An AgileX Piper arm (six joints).
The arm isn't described. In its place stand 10 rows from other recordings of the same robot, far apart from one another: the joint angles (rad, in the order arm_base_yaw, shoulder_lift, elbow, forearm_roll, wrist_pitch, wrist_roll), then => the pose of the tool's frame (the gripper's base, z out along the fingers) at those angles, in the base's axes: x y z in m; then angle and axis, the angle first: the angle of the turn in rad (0 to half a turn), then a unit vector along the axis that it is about.
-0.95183 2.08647 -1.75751 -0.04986 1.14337 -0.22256 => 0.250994 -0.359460 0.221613 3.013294 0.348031 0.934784 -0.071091
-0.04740 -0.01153 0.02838 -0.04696 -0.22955 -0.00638 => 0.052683 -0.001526 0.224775 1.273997 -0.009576 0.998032 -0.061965
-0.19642 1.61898 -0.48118 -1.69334 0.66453 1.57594 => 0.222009 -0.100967 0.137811 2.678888 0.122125 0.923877 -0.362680
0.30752 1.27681 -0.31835 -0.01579 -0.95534 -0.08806 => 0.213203 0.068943 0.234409 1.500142 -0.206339 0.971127 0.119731
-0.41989 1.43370 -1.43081 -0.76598 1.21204 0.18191 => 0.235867 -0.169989 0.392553 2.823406 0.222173 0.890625 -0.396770
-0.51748 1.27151 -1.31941 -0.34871 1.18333 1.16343 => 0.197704 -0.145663 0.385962 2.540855 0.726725 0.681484 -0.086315
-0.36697 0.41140 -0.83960 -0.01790 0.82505 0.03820 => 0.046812 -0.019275 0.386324 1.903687 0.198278 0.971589 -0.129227
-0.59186 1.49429 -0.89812 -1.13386 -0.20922 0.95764 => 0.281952 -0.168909 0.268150 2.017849 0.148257 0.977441 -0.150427
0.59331 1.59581 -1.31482 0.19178 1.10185 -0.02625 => 0.257463 0.192285 0.291516 2.929718 -0.272443 0.953911 0.125815
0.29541 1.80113 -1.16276 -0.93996 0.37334 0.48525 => 0.380079 0.087648 0.215493 2.378472 -0.286293 0.942317 -0.173420
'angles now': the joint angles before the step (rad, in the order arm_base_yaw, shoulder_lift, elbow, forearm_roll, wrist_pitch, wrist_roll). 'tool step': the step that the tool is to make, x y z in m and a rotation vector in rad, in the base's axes. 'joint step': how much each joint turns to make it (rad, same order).
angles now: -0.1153, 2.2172, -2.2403, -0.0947, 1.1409, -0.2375
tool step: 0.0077, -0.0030, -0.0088, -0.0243, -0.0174, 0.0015
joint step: -0.0010, 0.0282, -0.0113, -0.0214, -0.0373, -0.0009
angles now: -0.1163, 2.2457, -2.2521, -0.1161, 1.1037, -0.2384
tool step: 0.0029, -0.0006, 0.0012, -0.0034, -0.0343, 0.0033
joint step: -0.0010, 0.0014, -0.0005, 0.0011, -0.0356, -0.0002
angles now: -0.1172, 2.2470, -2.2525, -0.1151, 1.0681, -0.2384
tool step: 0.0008, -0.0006, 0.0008, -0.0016, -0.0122, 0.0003
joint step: -0.0011, -0.0002, -0.0004, 0.0000, -0.0118, -0.0001
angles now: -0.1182, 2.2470, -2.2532, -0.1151, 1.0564, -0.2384
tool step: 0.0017, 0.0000, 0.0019, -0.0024, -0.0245, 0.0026
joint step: 0.0001, -0.0002, -0.0020, 0.0007, -0.0225, 0.0001
